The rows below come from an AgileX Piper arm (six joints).
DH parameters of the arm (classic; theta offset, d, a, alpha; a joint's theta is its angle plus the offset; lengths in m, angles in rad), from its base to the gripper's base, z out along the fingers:
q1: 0 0.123 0 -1.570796
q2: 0.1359 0 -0.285 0
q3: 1.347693 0 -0.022 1.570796
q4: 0 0.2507 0 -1.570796
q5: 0 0 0 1.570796
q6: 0 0.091 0 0
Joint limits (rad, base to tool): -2.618..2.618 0..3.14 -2.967..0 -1.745..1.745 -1.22..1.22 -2.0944..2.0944
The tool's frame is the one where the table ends.
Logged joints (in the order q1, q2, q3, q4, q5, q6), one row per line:
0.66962, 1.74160, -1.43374, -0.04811, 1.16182, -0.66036
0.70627, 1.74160, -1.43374, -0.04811, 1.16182, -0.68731
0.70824, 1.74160, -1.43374, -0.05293, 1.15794, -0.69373
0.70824, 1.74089, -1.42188, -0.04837, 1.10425, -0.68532
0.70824, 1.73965, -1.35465, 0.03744, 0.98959, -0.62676
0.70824, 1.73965, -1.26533, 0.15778, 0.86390, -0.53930
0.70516, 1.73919, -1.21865, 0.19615, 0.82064, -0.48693
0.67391, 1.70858, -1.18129, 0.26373, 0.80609, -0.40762
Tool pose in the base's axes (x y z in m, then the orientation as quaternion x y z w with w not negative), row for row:
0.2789, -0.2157, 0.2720, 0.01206, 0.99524, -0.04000, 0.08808
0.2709, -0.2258, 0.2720, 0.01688, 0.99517, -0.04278, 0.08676
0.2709, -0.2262, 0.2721, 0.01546, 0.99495, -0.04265, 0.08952
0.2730, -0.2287, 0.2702, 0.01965, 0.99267, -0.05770, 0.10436
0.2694, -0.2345, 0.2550, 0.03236, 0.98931, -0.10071, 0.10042
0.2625, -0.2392, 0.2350, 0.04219, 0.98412, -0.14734, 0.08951
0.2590, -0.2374, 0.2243, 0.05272, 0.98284, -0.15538, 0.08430
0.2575, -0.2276, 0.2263, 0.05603, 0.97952, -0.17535, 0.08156
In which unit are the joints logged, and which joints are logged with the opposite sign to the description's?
The joints are logged in radians. Opposite sign: q1, q4.
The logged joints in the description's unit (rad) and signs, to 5 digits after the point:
-0.66962, 1.74160, -1.43374, 0.04811, 1.16182, -0.66036
-0.70627, 1.74160, -1.43374, 0.04811, 1.16182, -0.68731
-0.70824, 1.74160, -1.43374, 0.05293, 1.15794, -0.69373
-0.70824, 1.74089, -1.42188, 0.04837, 1.10425, -0.68532
-0.70824, 1.73965, -1.35465, -0.03744, 0.98959, -0.62676
-0.70824, 1.73965, -1.26533, -0.15778, 0.86390, -0.53930
-0.70516, 1.73919, -1.21865, -0.19615, 0.82064, -0.48693
-0.67391, 1.70858, -1.18129, -0.26373, 0.80609, -0.40762

